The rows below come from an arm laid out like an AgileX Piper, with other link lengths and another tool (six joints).
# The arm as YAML. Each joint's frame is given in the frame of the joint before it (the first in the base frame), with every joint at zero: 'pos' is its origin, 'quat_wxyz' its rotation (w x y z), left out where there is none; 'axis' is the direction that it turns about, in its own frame. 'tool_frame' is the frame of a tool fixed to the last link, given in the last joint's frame.
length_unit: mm
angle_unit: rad
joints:
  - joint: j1
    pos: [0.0, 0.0, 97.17]
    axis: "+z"
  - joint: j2
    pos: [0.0, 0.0, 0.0]
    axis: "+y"
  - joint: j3
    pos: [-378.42, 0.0, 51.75]
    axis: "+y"
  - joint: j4
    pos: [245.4, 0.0, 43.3]
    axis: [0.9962, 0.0, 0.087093]
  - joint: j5
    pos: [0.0, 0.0, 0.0]
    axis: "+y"
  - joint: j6
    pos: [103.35, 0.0, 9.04]
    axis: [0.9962, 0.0, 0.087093]
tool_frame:
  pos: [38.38, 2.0, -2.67]
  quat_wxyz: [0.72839, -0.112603, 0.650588, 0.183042]
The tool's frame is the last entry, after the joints.
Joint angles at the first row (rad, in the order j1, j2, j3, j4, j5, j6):
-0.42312, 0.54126, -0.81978, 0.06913, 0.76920, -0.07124
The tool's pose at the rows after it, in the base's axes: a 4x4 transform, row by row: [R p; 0 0 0 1], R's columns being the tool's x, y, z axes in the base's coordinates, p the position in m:
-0.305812 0.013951 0.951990 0.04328; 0.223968 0.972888 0.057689 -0.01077; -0.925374 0.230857 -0.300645 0.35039; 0 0 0 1
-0.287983 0.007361 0.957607 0.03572; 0.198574 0.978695 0.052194 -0.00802; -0.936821 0.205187 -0.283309 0.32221; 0 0 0 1
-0.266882 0.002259 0.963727 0.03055; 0.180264 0.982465 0.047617 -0.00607; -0.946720 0.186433 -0.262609 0.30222; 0 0 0 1
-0.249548 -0.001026 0.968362 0.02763; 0.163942 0.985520 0.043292 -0.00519; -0.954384 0.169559 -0.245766 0.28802; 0 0 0 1
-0.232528 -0.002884 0.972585 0.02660; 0.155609 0.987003 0.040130 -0.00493; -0.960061 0.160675 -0.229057 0.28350; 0 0 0 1
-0.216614 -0.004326 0.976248 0.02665; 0.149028 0.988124 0.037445 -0.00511; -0.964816 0.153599 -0.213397 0.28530; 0 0 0 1
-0.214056 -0.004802 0.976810 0.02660; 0.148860 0.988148 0.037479 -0.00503; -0.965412 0.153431 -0.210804 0.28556; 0 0 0 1
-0.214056 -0.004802 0.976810 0.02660; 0.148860 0.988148 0.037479 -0.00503; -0.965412 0.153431 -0.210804 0.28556; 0 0 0 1
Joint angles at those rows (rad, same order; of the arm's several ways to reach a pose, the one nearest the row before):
-0.42316, 0.46290, -0.68274, 0.06918, 0.68587, -0.09521
-0.42314, 0.39622, -0.57164, 0.06999, 0.61328, -0.11479
-0.42311, 0.34567, -0.49219, 0.07232, 0.55626, -0.12702
-0.42309, 0.31100, -0.43454, 0.07319, 0.50986, -0.13726
-0.42309, 0.29553, -0.41148, 0.07421, 0.48254, -0.13973
-0.42309, 0.29231, -0.41040, 0.07421, 0.46680, -0.13973
-0.42312, 0.29152, -0.41042, 0.07521, 0.46511, -0.13979
-0.42312, 0.29152, -0.41042, 0.07521, 0.46511, -0.13979

